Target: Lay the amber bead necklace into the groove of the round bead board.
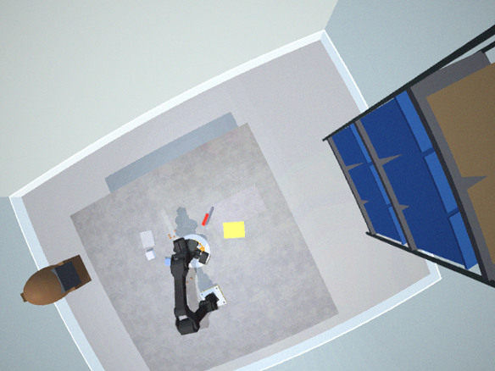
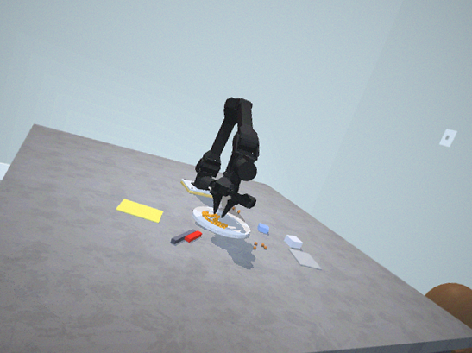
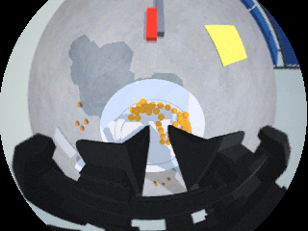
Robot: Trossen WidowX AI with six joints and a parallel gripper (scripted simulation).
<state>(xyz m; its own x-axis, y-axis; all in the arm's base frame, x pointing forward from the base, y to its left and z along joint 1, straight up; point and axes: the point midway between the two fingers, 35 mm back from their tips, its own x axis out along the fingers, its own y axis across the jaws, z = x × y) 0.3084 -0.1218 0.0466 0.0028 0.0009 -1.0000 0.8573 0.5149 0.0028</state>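
The round white bead board lies 1 cm behind my gripper tip, 3 cm to the left of it and 2 cm below it. Also, from my gripper tip: yellow sheet 5 cm behind, 24 cm to the right, 3 cm below; blue block 2 cm ahead, 20 cm to the left, 2 cm below; grey tool 9 cm ahead, 16 cm to the right, 2 cm below.
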